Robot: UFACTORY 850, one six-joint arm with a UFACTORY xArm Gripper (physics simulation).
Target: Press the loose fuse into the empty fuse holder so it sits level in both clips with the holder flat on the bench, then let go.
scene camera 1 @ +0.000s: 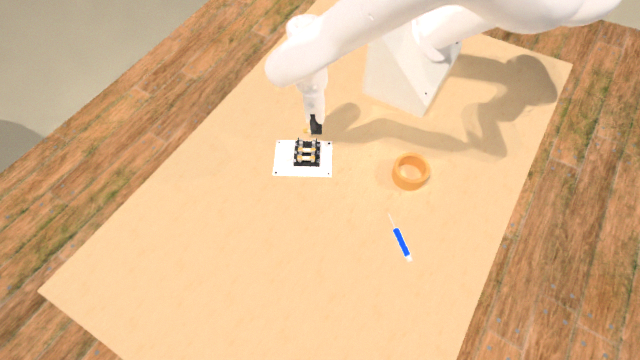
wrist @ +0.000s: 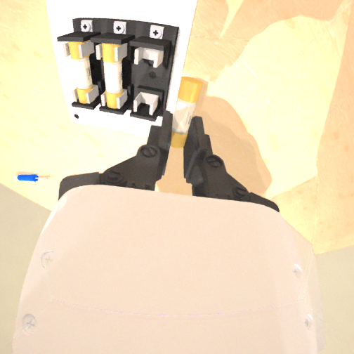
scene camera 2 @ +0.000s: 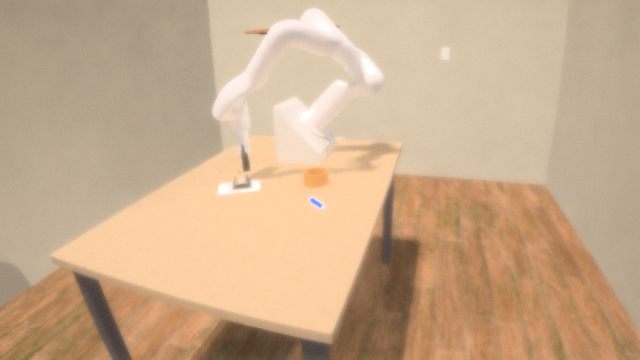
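Note:
My gripper [scene camera 1: 315,133] [scene camera 2: 246,170] [wrist: 178,128] is shut on the loose fuse [wrist: 185,107], a white tube with yellow end caps, gripped near its lower end in the wrist view. The fuse is held above the surface, beside the empty fuse holder [wrist: 153,74], slightly tilted relative to it in the wrist view. The empty holder is the right-hand of three black bays, with two bare metal clips. The two other bays hold a seated fuse [wrist: 83,72] and another seated fuse [wrist: 113,75]. The black holder block stands on a white plate [scene camera 1: 283,167] [scene camera 2: 225,189] [wrist: 61,65].
An orange ring-shaped bowl [scene camera 1: 397,179] [scene camera 2: 315,181] stands to the right of the plate in the scene views. A blue-handled screwdriver [scene camera 1: 401,242] [scene camera 2: 316,203] [wrist: 28,177] lies on the bench [scene camera 1: 225,250] [scene camera 2: 215,250]. The arm's white base stands behind.

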